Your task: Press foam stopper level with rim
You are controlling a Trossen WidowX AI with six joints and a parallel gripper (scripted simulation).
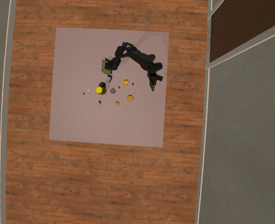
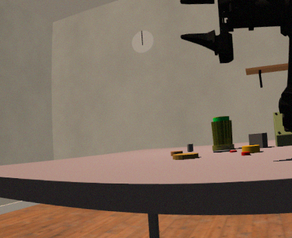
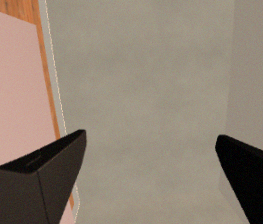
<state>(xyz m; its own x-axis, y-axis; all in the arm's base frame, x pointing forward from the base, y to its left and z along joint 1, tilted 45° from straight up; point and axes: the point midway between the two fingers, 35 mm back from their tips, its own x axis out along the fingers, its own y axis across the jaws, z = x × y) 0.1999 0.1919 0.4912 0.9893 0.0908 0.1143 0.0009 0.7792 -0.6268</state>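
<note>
The foam stopper is 8 cm ahead of my hand, 53 cm to the right of it and 18 cm below it. From my hand the other things lie so: orange disc (20 cm ahead, 34 cm to the right, 29 cm below); then grey disc (6 cm ahead, 41 cm to the right, 29 cm below); then small red button (1 cm ahead, 35 cm to the right, 29 cm below).
</note>
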